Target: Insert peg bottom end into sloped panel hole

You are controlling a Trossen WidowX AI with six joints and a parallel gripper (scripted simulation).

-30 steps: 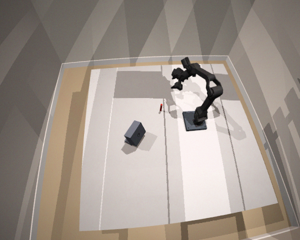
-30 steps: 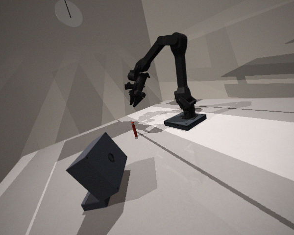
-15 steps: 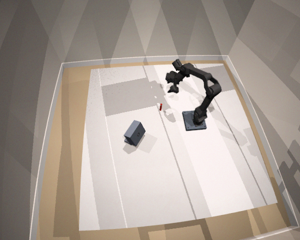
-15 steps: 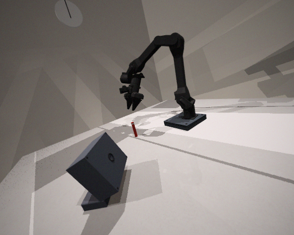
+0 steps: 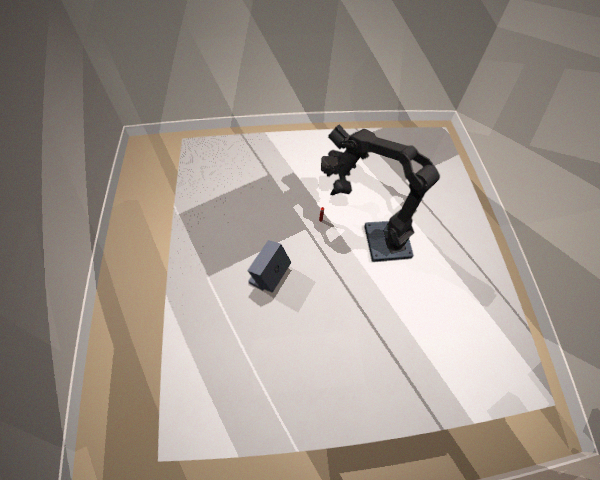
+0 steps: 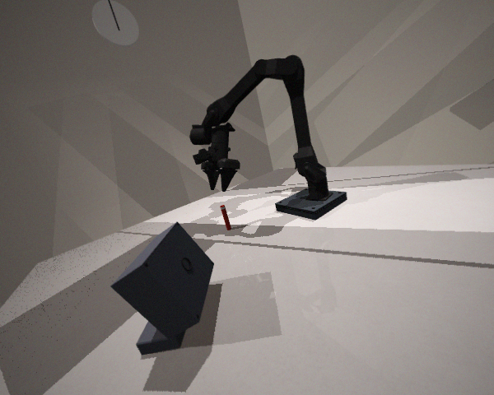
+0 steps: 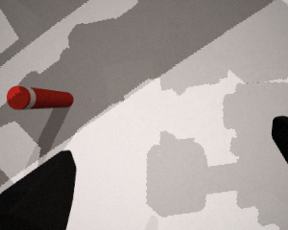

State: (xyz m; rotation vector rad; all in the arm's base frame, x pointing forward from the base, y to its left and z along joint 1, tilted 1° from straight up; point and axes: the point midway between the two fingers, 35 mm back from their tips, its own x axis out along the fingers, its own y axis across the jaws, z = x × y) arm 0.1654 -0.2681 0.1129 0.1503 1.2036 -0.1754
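Now: the red peg 5 cm ahead of my gripper tip, 7 cm to the left of it and 5 cm below it. Also, from my gripper tip: sloped panel 30 cm ahead, 25 cm to the left, 3 cm below.
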